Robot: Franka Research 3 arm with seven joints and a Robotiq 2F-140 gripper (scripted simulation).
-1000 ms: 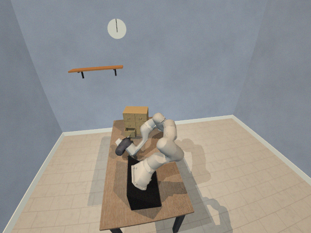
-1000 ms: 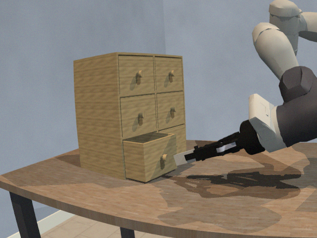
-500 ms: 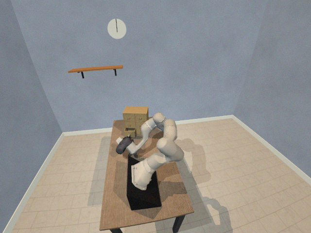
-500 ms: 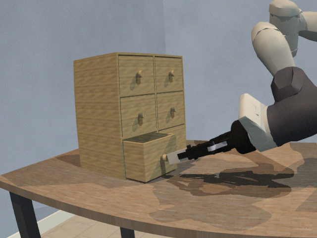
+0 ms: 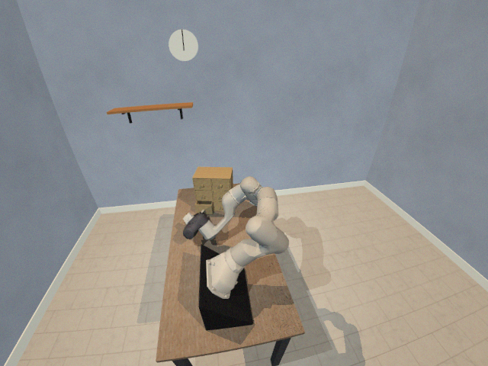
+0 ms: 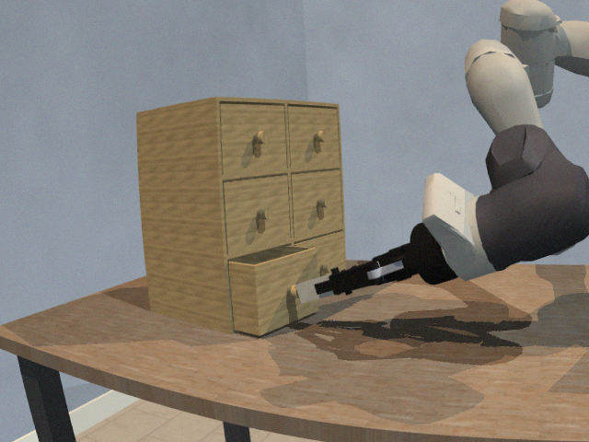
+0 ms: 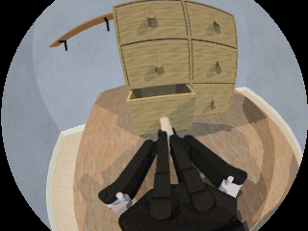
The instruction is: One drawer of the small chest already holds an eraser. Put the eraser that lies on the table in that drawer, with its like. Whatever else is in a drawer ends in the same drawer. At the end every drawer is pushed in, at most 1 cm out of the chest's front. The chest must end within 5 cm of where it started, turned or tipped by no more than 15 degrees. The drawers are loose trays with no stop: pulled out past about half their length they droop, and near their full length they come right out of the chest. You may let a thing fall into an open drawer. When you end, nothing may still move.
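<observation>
The blue eraser is 10 cm ahead of my hand, 5 cm to the right of it and 5 cm below it.
</observation>
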